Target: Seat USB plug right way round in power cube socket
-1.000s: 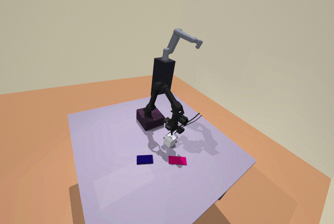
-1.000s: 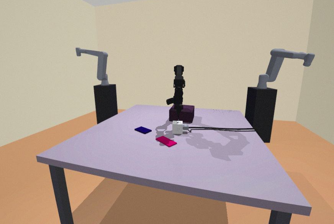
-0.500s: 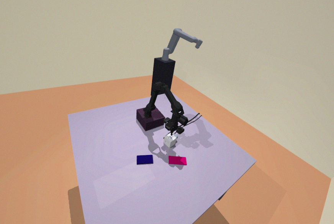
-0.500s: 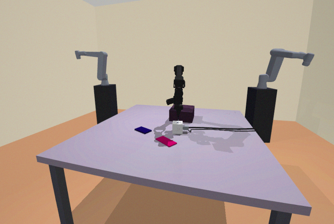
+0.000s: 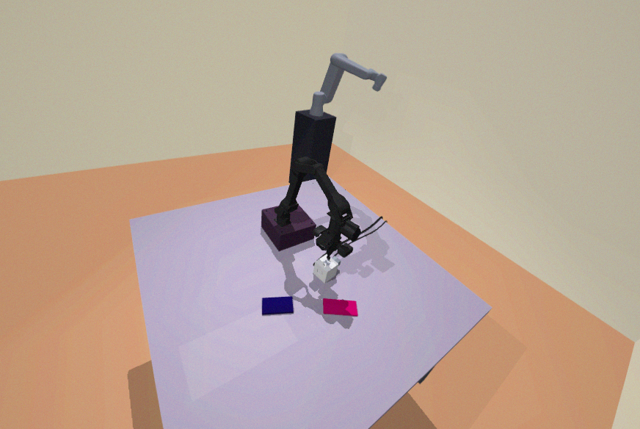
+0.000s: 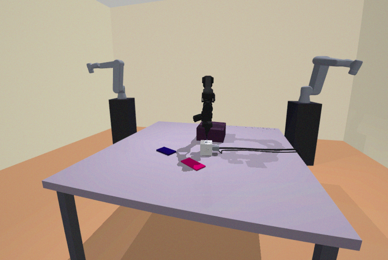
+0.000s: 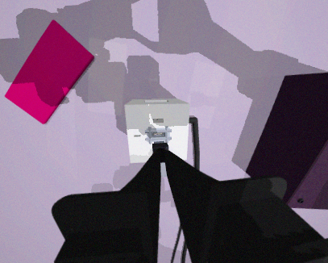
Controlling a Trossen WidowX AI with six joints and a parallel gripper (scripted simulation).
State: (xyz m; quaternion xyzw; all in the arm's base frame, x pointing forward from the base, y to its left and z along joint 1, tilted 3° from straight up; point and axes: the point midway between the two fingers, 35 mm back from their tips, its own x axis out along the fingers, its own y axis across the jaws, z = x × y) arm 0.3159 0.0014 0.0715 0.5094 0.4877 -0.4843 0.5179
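Right now the dark USB plug is 2 cm below my gripper tip. Round my gripper tip: dark blue card: 27 cm to the right, 12 cm below, 1 cm behind; grey socket: 6 cm below; magenta card: 16 cm ahead, 12 cm below, 8 cm to the right.
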